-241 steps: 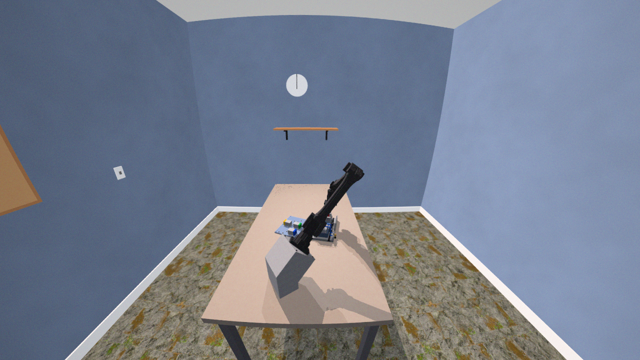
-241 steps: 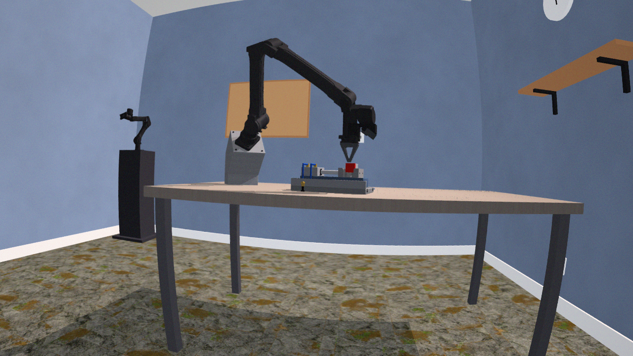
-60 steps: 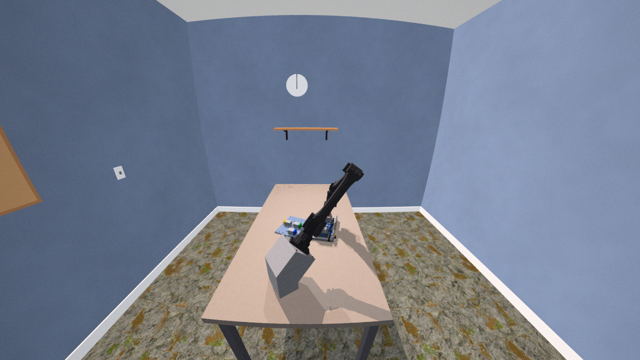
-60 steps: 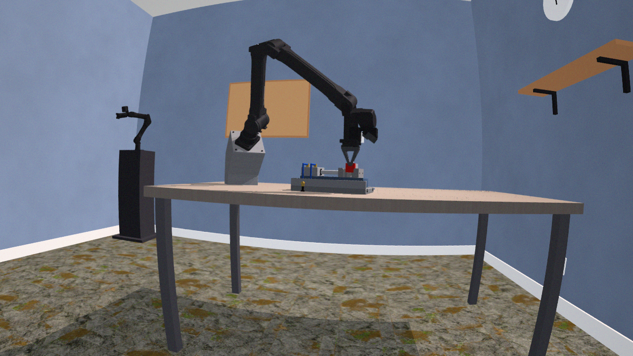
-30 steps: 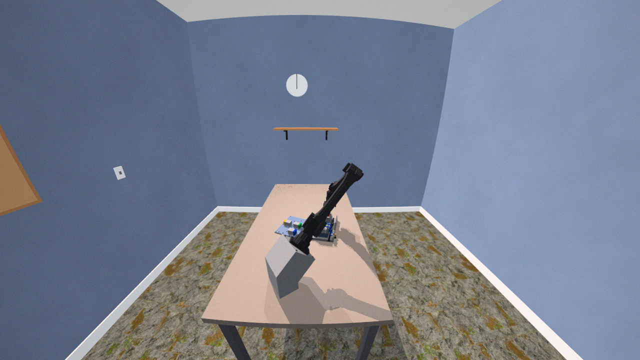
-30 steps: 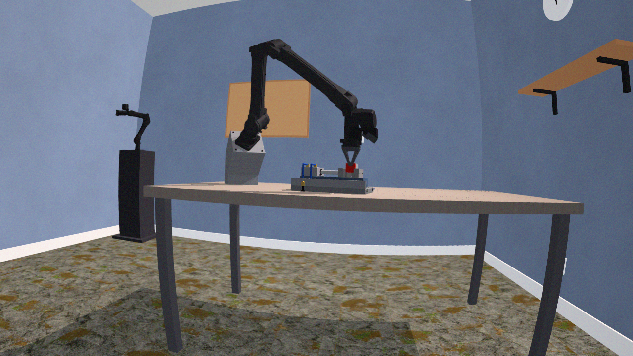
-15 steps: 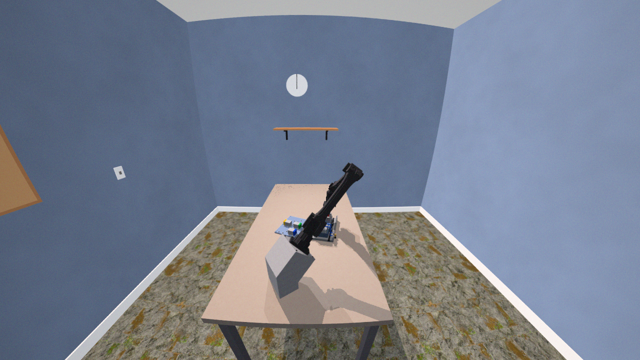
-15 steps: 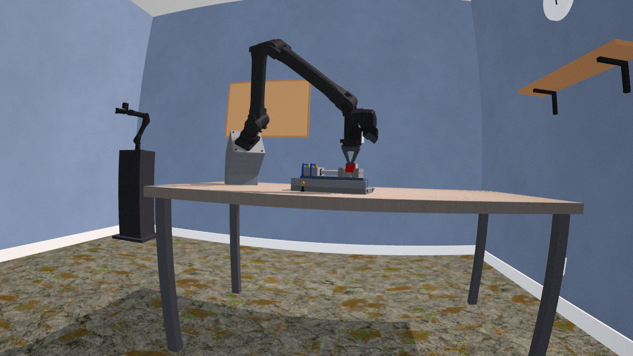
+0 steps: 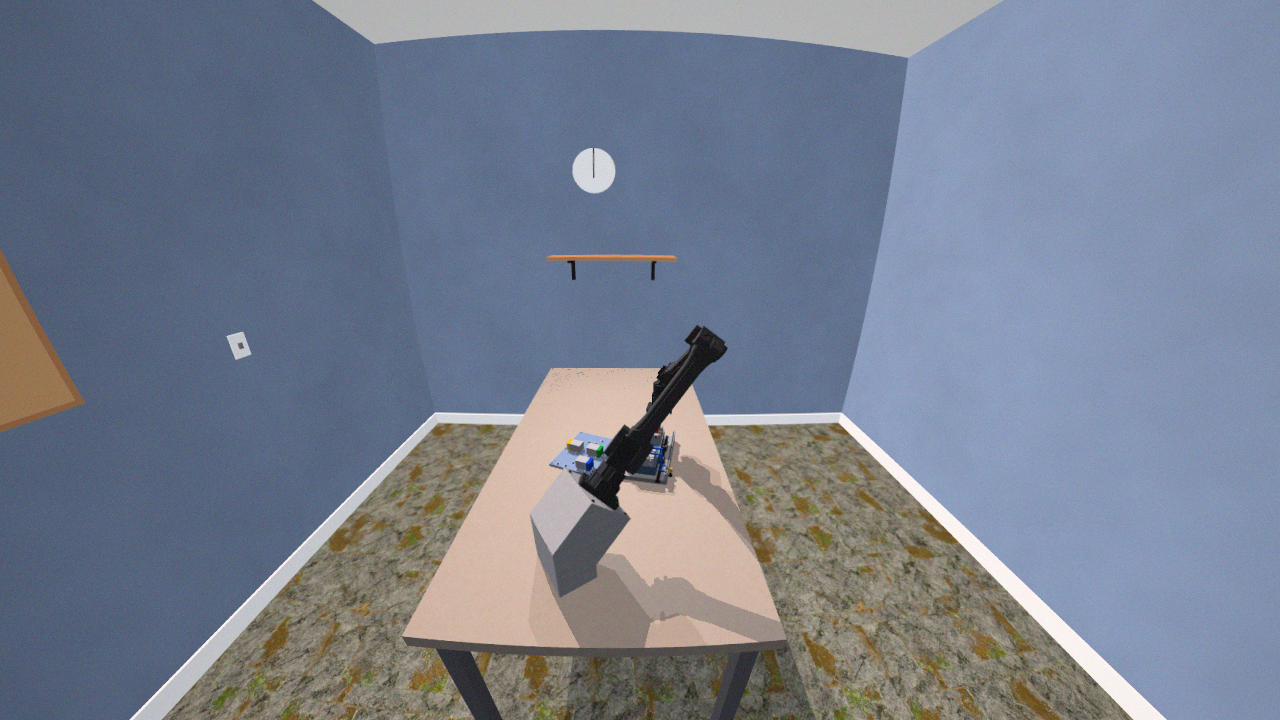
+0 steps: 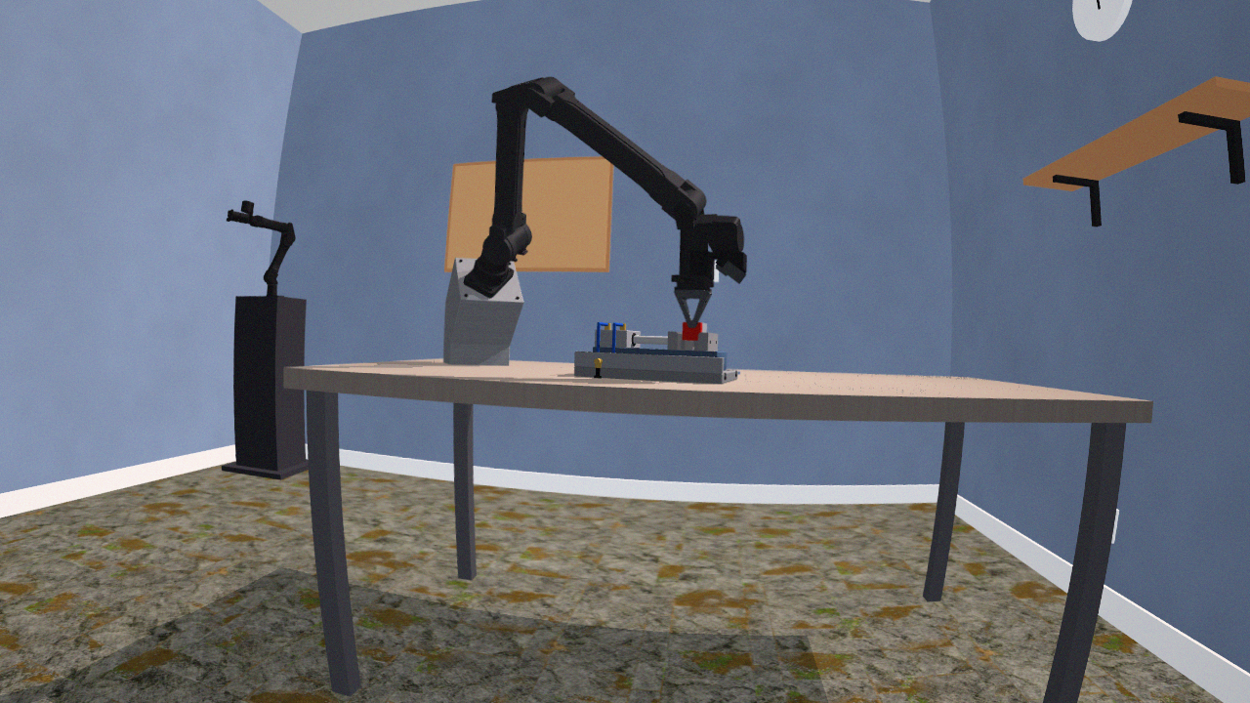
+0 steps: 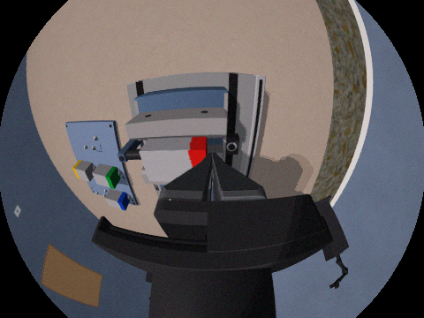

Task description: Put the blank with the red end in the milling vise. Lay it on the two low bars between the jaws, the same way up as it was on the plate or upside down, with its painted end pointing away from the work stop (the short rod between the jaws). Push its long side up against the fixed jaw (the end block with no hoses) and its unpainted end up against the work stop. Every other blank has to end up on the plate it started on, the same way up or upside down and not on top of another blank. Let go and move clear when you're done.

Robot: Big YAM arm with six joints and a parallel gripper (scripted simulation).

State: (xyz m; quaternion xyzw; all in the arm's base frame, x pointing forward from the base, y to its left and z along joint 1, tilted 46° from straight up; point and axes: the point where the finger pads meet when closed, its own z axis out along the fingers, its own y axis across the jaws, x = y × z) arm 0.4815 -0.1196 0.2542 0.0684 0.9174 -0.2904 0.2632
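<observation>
Right now the work stop is 8 cm to the left of my hand, 2 cm below it and 2 cm ahead of it. Also, from my hand: green-ended blank: 27 cm to the left, 9 cm below, 2 cm behind; then blue plate: 31 cm to the left, 11 cm below; then vise: 7 cm below, 6 cm to the left, 6 cm behind.
</observation>
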